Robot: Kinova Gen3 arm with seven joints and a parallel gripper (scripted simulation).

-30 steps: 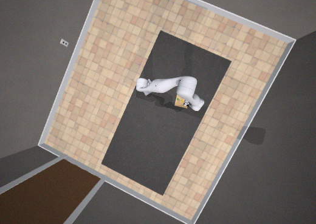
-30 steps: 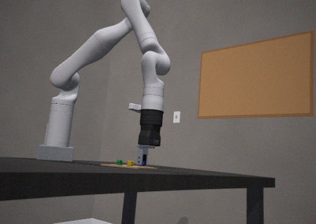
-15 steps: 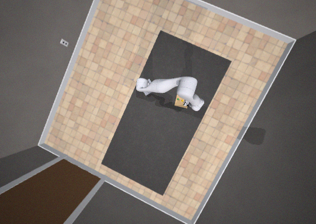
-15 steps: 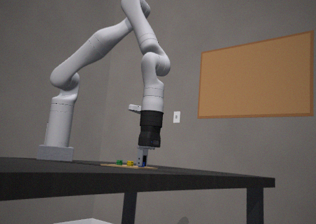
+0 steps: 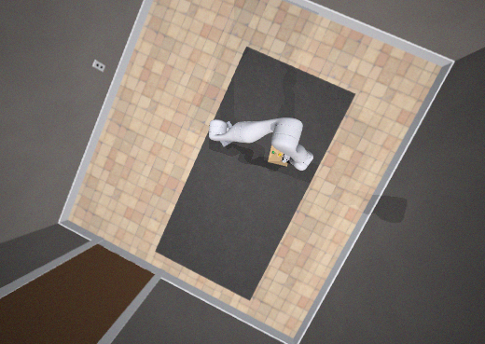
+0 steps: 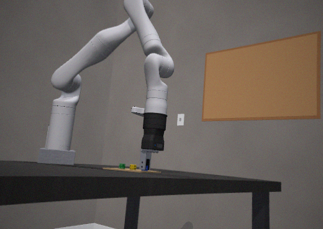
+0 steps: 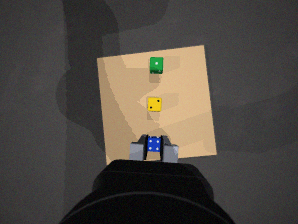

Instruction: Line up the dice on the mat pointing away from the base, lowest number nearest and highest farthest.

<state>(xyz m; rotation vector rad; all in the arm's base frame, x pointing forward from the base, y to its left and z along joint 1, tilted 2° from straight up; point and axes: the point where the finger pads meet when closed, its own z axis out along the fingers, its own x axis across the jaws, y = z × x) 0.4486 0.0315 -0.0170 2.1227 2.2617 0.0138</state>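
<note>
The blue die is 10 mm below my hand. The rest, counted from my hand: green die 100 mm behind, 10 mm to the right, 10 mm below; mat 50 mm behind, 20 mm below; yellow die 50 mm behind, 10 mm below.
</note>
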